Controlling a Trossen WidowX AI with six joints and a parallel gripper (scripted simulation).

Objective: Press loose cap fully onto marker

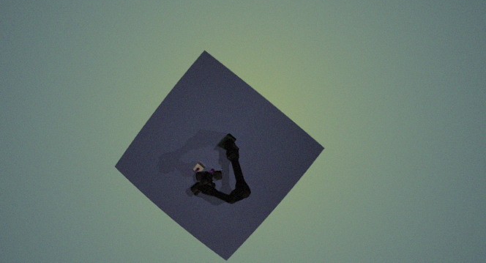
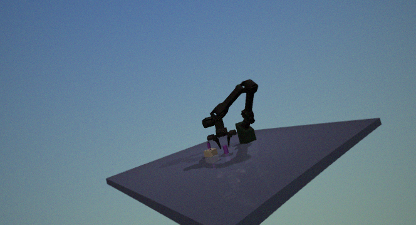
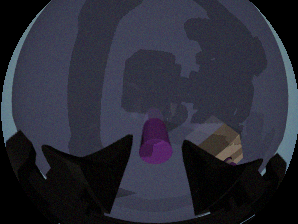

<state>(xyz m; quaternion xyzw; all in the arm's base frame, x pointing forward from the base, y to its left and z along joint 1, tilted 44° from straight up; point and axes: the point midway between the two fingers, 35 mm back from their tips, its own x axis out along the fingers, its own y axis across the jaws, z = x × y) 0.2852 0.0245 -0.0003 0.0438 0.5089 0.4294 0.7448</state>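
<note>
Now: gripper tip 10 mm above the purple cap. From my gripper tip the other things lie so: cream holder block: 40 mm ahead, 100 mm to the right, 10 mm below.
</note>
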